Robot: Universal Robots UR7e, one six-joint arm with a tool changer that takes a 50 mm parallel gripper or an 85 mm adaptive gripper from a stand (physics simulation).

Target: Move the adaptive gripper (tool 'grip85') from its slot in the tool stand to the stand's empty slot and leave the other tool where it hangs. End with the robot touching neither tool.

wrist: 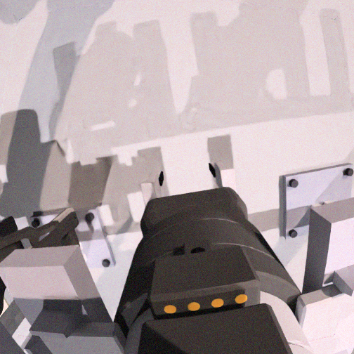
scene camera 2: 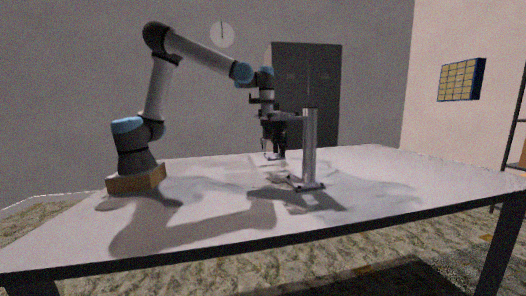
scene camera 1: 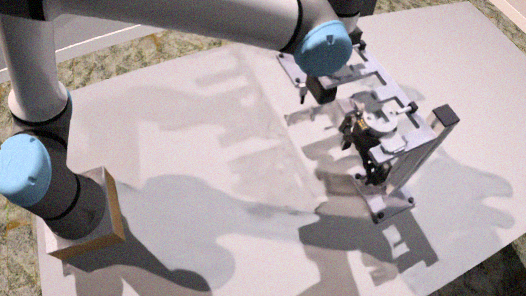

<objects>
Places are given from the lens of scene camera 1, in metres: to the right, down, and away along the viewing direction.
parallel gripper (scene camera 1: 323, 97): 0.13, -0.11, 0.70
adaptive gripper (scene camera 1: 376, 124): 0.19, -0.04, 0.54
The marked spots on the parallel gripper and the adaptive gripper are 0.19 m apart.
</objects>
